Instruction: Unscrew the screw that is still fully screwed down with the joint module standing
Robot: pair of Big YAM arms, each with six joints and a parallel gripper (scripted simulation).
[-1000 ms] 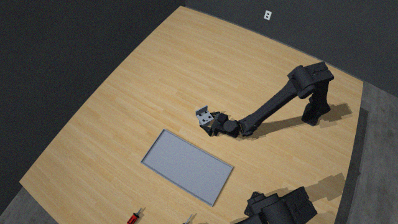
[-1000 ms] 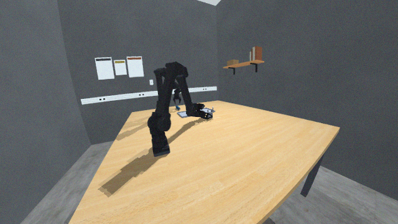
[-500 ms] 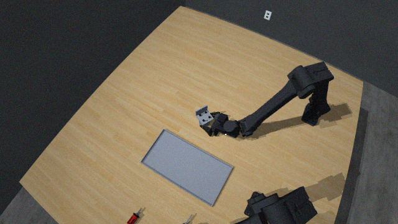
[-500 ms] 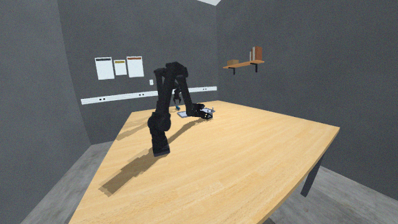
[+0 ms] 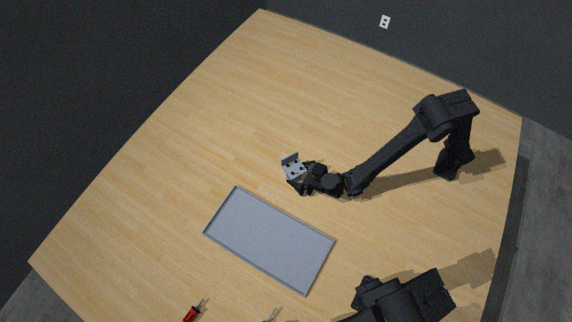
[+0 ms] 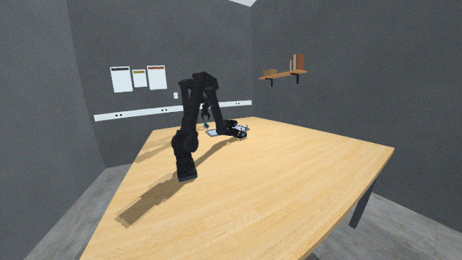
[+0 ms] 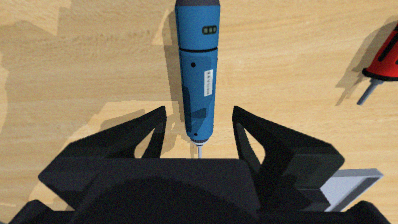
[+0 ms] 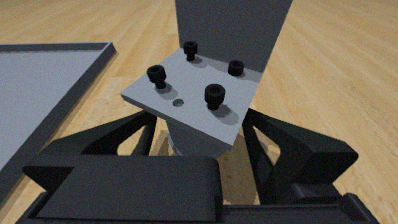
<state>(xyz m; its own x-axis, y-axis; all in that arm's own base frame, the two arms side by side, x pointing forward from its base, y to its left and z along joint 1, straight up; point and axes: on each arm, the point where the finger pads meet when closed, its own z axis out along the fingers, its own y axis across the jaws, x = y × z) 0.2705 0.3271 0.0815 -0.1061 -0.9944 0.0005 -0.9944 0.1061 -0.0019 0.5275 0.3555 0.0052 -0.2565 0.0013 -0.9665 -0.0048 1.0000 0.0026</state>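
Now: right hand 10 mm below the joint module. Also, from my right hand: grey bracket 50 mm above; grey tray 250 mm to the left, 80 mm behind, 20 mm below.
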